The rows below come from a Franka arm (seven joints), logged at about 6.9 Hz.
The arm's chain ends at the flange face. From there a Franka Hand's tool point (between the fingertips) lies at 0.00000 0.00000 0.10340 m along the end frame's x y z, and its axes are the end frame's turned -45 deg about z.
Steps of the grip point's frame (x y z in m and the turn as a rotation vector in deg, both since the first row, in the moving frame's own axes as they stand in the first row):
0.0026, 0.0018, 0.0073, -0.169, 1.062, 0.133
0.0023, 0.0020, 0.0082, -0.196, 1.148, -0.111
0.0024, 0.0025, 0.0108, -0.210, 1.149, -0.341
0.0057, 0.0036, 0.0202, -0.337, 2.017, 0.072
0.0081, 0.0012, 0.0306, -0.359, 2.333, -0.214
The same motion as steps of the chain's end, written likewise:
0.0015, 0.0006, 0.0073, 0.631, 0.870, 0.133
0.0013, 0.0010, 0.0082, 0.673, 0.950, -0.111
0.0017, 0.0013, 0.0108, 0.664, 0.961, -0.341
0.0036, 0.0007, 0.0203, 1.188, 1.665, 0.072
0.0031, -0.0024, 0.0307, 1.396, 1.904, -0.214

